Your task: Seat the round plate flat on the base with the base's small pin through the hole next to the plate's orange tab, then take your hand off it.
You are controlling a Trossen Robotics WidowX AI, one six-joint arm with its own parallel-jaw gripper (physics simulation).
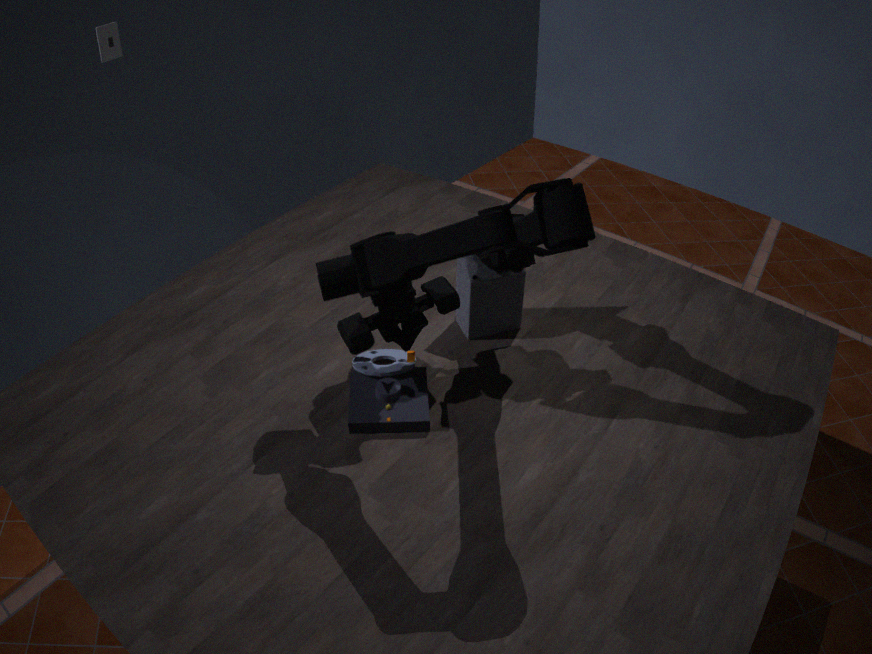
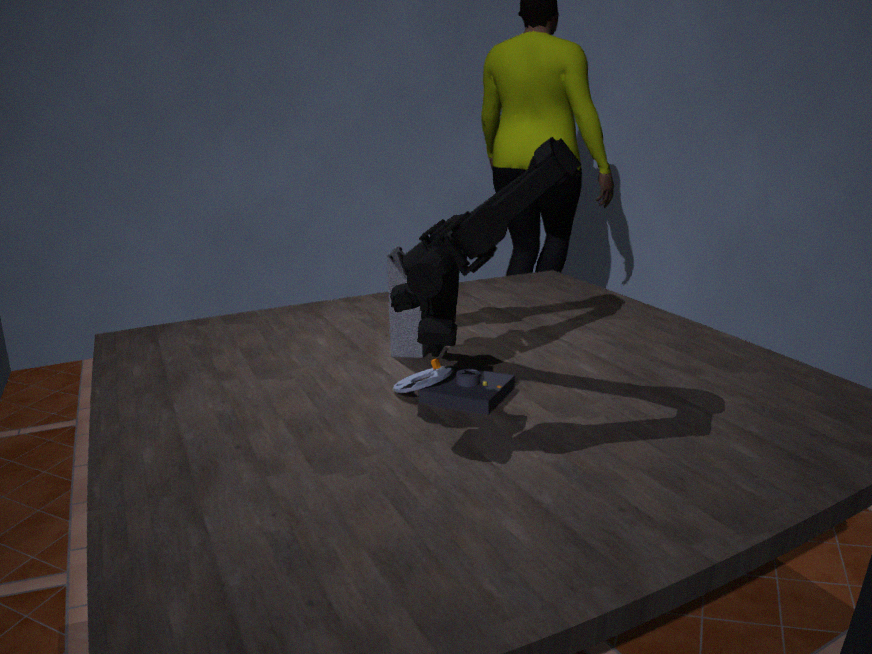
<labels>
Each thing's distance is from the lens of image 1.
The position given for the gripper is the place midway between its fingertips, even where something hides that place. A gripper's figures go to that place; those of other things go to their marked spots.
gripper (image 1: pixel 406 349): 107 cm
round pale plate (image 1: pixel 363 363): 108 cm
</labels>
